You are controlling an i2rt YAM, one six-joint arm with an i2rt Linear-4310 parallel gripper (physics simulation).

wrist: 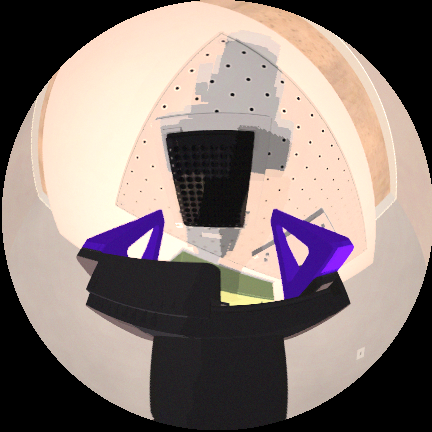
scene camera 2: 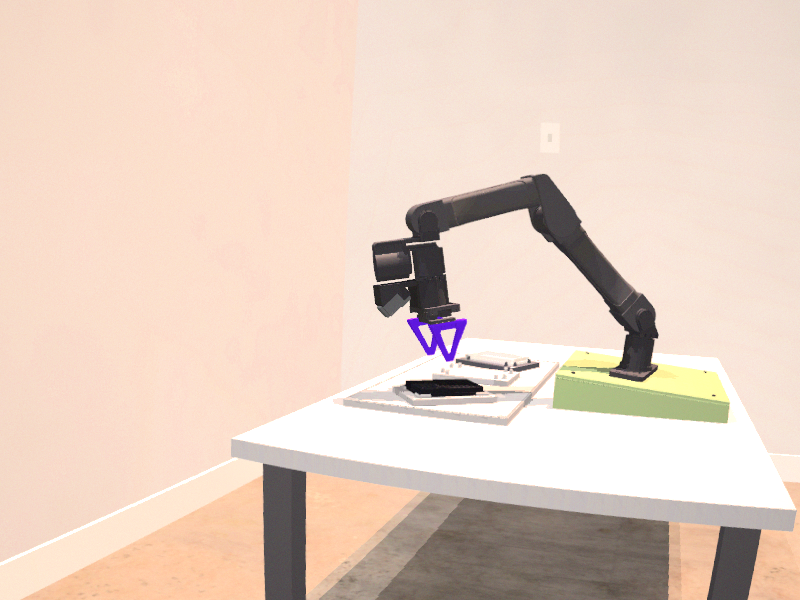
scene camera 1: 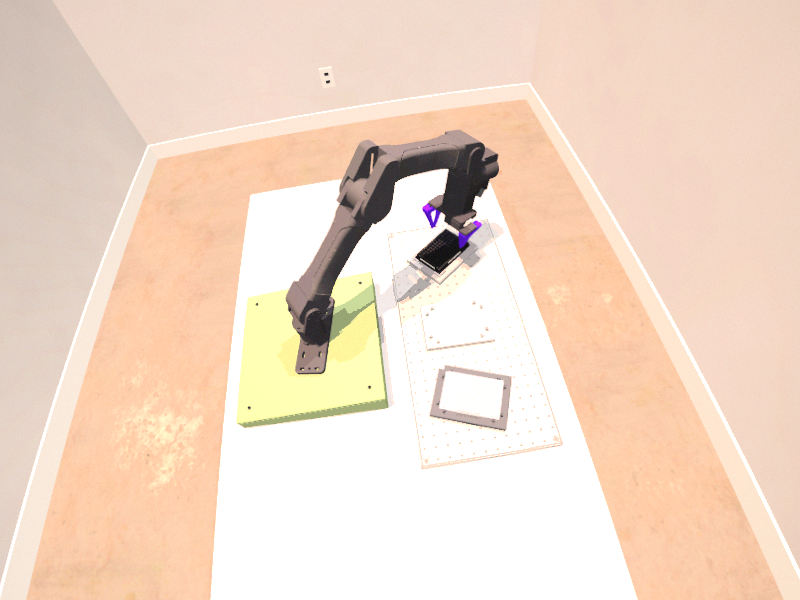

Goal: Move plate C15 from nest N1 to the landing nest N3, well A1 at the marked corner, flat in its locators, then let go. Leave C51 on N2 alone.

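Observation:
A black well plate (scene camera 1: 440,251) (scene camera 2: 445,387) (wrist: 212,175) lies on a pale nest (scene camera 1: 441,279) at the back of the pegboard; no label is readable, but it fits C15 on N1. My gripper (scene camera 1: 446,236) (scene camera 2: 440,356) (wrist: 217,214) is open and empty above the black plate, its purple fingers apart to either side of the plate's line in the wrist view. The middle white nest (scene camera 1: 457,326) (scene camera 2: 478,376) (wrist: 262,248) has small pins and bears no plate, which fits N3. A white plate (scene camera 1: 471,395) (scene camera 2: 497,357) lies on a dark-framed nest (scene camera 1: 436,400) (scene camera 2: 526,366), which fits C51 on N2. The marked corner is too small to tell.
The pegboard (scene camera 1: 536,426) (wrist: 320,165) carries all three nests on the white table (scene camera 1: 400,516) (scene camera 2: 568,458). The arm stands on a yellow-green block (scene camera 1: 271,387) (scene camera 2: 639,403) (wrist: 245,282) beside the pegboard.

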